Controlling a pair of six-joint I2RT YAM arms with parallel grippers.
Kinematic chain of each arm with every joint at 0, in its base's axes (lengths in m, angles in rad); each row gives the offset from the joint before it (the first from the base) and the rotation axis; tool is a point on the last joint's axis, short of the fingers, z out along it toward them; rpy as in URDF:
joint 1: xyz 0 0 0.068 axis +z
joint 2: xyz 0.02 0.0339 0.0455 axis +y
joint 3: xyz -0.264 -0.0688 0 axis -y
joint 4: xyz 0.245 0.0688 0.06 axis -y
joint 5: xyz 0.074 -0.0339 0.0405 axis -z
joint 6: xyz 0.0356 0 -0.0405 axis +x
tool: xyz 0 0 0 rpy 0 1.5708 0
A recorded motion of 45 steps. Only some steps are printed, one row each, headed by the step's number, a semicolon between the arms.
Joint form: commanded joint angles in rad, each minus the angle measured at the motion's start. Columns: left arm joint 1, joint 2, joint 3, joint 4, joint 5, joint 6; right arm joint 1, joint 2, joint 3, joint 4, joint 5, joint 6.
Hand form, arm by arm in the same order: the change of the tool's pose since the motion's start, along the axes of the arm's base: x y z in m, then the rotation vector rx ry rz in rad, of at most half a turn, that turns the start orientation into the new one. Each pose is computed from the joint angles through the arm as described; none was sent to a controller.
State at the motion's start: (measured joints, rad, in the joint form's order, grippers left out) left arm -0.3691 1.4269 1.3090 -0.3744 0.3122 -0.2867; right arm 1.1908 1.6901 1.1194 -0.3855 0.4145 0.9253
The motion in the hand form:
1: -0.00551 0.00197 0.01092 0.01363 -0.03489 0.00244; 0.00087 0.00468 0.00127 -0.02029 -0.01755 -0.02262
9: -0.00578 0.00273 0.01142 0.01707 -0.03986 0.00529; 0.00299 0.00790 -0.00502 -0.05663 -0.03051 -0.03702
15: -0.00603 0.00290 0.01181 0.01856 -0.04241 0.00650; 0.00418 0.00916 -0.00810 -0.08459 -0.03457 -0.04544
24: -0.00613 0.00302 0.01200 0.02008 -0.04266 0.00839; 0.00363 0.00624 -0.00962 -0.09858 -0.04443 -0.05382
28: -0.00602 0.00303 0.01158 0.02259 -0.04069 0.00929; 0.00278 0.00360 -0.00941 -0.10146 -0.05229 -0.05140
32: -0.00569 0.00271 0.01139 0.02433 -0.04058 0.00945; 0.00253 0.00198 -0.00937 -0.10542 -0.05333 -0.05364
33: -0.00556 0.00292 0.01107 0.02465 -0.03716 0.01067; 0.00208 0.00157 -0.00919 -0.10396 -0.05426 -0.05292
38: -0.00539 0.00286 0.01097 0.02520 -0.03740 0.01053; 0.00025 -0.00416 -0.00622 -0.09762 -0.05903 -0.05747
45: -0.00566 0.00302 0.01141 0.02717 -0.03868 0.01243; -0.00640 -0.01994 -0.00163 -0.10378 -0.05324 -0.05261
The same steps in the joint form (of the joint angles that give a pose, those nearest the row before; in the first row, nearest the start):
1: -0.0021 -0.0216 0.0179 -0.0182 -0.0158 0.0213; 0.0059 0.0210 0.0318 -0.0277 0.0358 0.0108
9: -0.0006 -0.0240 0.0171 -0.0176 -0.0192 0.0253; 0.0062 0.0510 0.0459 -0.0404 0.0650 0.0093
15: -0.0006 -0.0252 0.0171 -0.0175 -0.0214 0.0269; 0.0058 0.0678 0.0579 -0.0600 0.0810 0.0092
24: -0.0006 -0.0256 0.0178 -0.0189 -0.0238 0.0273; 0.0057 0.0624 0.0461 -0.0629 0.0975 0.0087
28: -0.0007 -0.0248 0.0180 -0.0213 -0.0254 0.0283; 0.0057 0.0515 0.0328 -0.0569 0.1032 0.0011
32: -0.0014 -0.0231 0.0190 -0.0217 -0.0269 0.0294; 0.0050 0.0467 0.0278 -0.0600 0.1060 0.0012
33: -0.0006 -0.0224 0.0194 -0.0244 -0.0269 0.0282; 0.0057 0.0440 0.0250 -0.0581 0.1063 0.0010
38: -0.0006 -0.0218 0.0196 -0.0241 -0.0271 0.0289; 0.0050 0.0168 0.0039 -0.0574 0.1102 0.0028
45: -0.0008 -0.0228 0.0205 -0.0258 -0.0300 0.0300; 0.0057 -0.0504 -0.0497 -0.0782 0.1053 0.0013

